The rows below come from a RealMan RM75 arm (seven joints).
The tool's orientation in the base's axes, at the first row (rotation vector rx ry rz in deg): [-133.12 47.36 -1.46]
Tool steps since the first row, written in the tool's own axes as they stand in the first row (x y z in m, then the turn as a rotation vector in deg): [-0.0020 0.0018 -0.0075 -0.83 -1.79 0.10]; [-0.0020 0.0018 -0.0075 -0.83 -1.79 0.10]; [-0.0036 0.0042 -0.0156 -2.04 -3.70 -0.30]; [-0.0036 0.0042 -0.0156 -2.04 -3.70 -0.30]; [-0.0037 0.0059 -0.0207 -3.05 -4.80 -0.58]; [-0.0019 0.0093 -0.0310 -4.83 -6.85 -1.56]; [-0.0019 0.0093 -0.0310 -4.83 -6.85 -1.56]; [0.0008 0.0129 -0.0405 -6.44 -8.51 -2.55]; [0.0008 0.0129 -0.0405 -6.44 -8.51 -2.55]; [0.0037 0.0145 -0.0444 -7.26 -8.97 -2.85]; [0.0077 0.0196 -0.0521 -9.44 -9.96 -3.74]
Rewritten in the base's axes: [-0.0043 -0.0043 0.0052 0.35 1.57 1.15]; [-0.0043 -0.0043 0.0052 0.35 1.57 1.15]; [-0.0088 -0.0095 0.0104 0.36 3.13 2.83]; [-0.0088 -0.0095 0.0104 0.36 3.13 2.83]; [-0.0109 -0.0134 0.0134 0.10 4.18 3.90]; [-0.0137 -0.0224 0.0190 -0.41 5.81 6.22]; [-0.0137 -0.0224 0.0190 -0.41 5.81 6.22]; [-0.0157 -0.0315 0.0238 -1.00 7.12 8.29]; [-0.0157 -0.0315 0.0238 -1.00 7.12 8.29]; [-0.0152 -0.0364 0.0253 -1.47 7.67 8.96]; [-0.0166 -0.0461 0.0275 -2.86 8.97 10.66]
